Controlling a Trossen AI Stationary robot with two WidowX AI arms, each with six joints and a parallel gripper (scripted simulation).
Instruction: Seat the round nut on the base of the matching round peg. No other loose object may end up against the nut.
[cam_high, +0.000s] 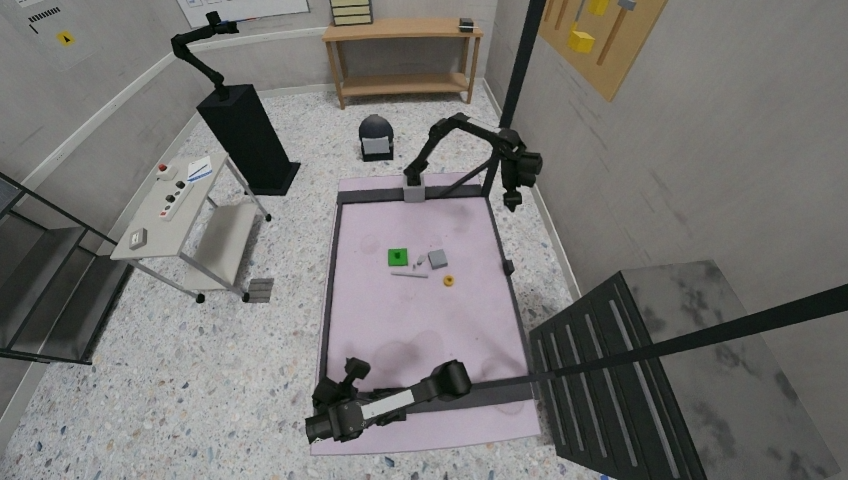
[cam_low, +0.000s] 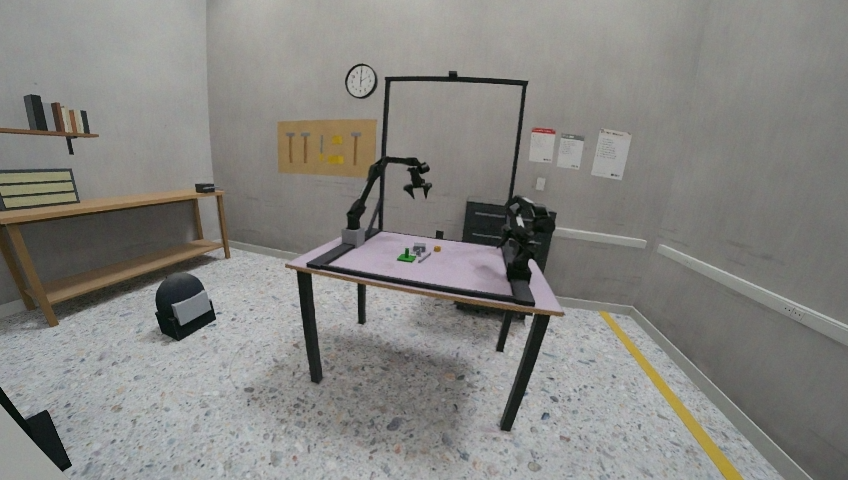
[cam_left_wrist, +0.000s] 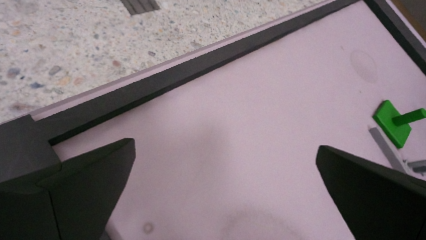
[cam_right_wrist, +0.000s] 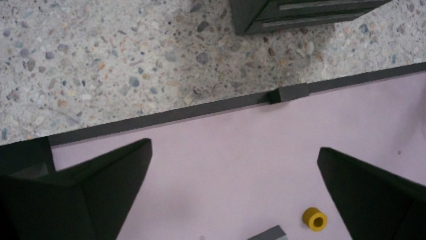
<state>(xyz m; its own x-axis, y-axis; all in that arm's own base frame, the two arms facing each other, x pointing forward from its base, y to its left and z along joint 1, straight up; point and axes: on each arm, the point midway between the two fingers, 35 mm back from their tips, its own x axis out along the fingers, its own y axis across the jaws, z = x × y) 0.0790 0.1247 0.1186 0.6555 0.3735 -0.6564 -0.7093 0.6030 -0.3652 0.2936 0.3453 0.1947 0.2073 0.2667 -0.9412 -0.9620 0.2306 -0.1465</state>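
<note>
Right now the small grey piece is 330 mm ahead of my right hand, 140 mm to the left of it and 280 mm below it. From my right hand the other things lie so: long grey bar (360 mm ahead, 200 mm to the left, 290 mm below).
</note>
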